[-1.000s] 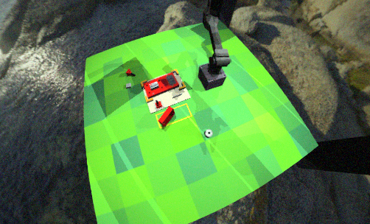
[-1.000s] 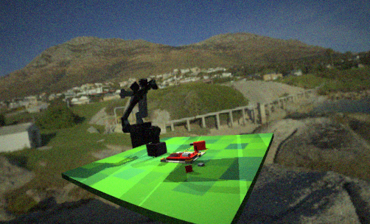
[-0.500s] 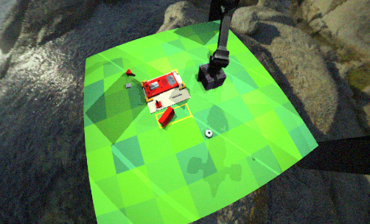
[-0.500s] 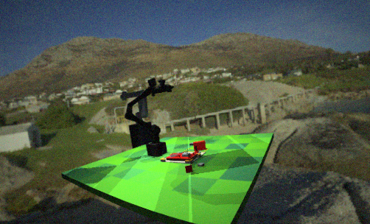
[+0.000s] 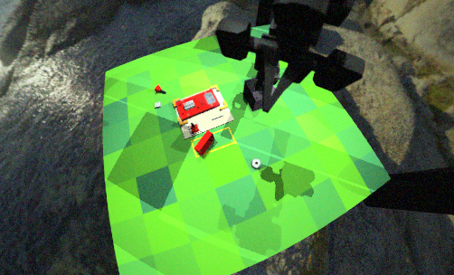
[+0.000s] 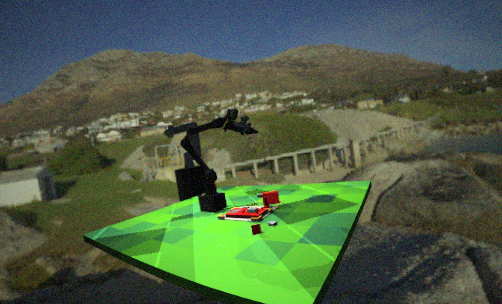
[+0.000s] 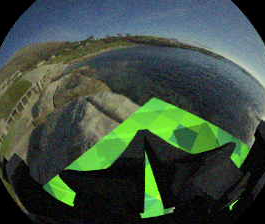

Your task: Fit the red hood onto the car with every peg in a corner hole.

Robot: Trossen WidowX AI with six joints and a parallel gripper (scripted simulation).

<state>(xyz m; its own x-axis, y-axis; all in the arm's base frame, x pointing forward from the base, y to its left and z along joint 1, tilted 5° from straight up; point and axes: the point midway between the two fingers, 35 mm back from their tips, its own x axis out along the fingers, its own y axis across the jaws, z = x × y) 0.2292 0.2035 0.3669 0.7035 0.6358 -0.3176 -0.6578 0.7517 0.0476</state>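
Now: gripper tip 9 cm short of the red hood, 15 cm to the left of it and 40 cm above it.
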